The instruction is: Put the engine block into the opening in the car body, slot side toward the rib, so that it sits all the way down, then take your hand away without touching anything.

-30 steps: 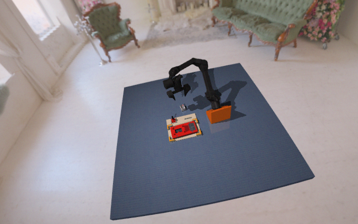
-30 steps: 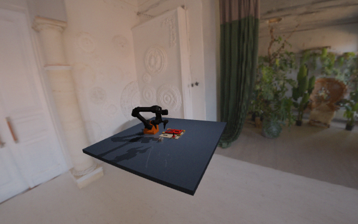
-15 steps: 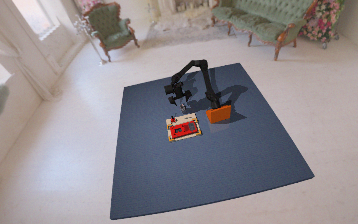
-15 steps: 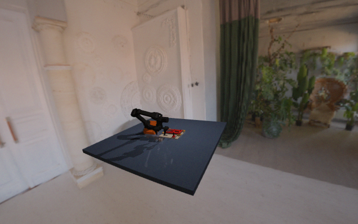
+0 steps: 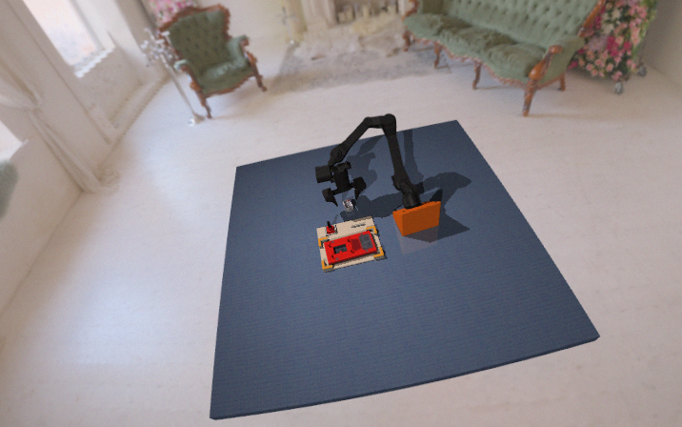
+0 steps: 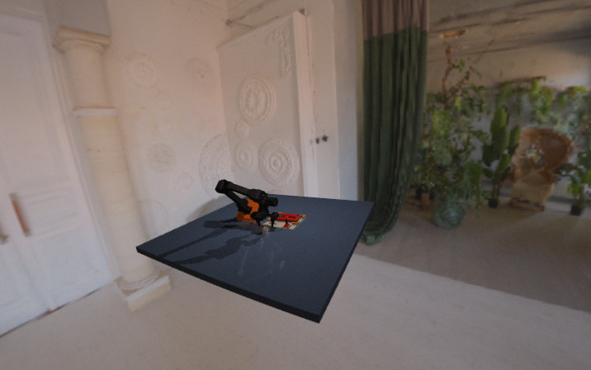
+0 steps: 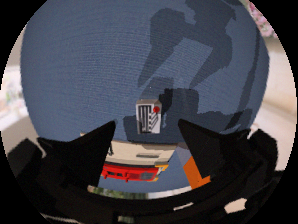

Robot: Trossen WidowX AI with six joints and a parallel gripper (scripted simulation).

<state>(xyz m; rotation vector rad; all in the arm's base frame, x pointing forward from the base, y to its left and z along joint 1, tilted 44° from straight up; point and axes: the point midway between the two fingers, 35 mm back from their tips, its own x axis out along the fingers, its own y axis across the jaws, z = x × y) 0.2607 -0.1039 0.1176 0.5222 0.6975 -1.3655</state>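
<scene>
My gripper tip is now 3 cm above the grey engine block. Round my gripper tip: grey slab (21 cm to the left, 4 cm ahead, 3 cm below).
</scene>
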